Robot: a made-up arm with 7 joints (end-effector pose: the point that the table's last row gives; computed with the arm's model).
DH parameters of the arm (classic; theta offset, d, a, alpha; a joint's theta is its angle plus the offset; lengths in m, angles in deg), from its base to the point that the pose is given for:
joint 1: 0 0.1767 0 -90
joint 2: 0 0 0 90
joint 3: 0 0.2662 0.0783 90
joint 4: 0 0 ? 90
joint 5: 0 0.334 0 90
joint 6: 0 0 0.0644 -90
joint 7: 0 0.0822 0 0
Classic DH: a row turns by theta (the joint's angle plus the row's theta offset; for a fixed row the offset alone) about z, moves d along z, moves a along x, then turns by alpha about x.
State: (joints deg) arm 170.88 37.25 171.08 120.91 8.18 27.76 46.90
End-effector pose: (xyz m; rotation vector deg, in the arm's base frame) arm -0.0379 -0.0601 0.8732 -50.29 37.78 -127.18
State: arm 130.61 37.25 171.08 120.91 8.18 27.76 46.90
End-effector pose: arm -0.0678 -0.0214 0.8732 -40.64 62.70 -161.88
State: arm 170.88 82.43 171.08 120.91 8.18 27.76 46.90
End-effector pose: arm -0.5176 0.0169 0.6478 -1.16 8.34 -135.50
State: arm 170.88 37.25 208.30 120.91 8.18 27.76 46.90
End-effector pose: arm -0.0304 0.1968 0.8479 -66.45 0.26 -107.20
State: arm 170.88 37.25 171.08 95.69 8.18 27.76 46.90
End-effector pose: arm 0.1369 -0.1037 0.7985 -74.24 54.40 -111.55
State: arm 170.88 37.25 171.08 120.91 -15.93 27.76 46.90
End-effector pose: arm -0.0353 -0.0528 0.8737 -56.12 44.09 -149.78
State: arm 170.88 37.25 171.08 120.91 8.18 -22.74 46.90
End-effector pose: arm -0.1228 -0.0440 0.8514 6.85 8.85 -141.47
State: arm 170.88 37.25 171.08 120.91 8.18 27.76 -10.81
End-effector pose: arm -0.0379 -0.0601 0.8732 69.35 -9.82 150.37
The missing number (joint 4, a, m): 0.0756
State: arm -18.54 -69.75 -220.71 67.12 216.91 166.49 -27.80
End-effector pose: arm -0.2527 0.3862 0.0367 0.36 -32.91 75.83
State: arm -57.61 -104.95 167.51 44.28 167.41 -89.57 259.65
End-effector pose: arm 0.0621 0.0412 -0.0858 26.57 11.87 30.96
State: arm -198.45 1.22 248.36 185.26 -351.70 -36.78 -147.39
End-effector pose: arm -0.0845 -0.1043 0.7857 8.37 -46.21 86.96
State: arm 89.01 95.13 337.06 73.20 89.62 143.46 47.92
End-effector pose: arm 0.0642 0.2114 -0.2453 54.08 -54.03 -111.95
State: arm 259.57 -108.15 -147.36 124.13 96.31 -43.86 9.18
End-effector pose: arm -0.0206 0.3956 -0.3011 -161.35 64.81 -19.60
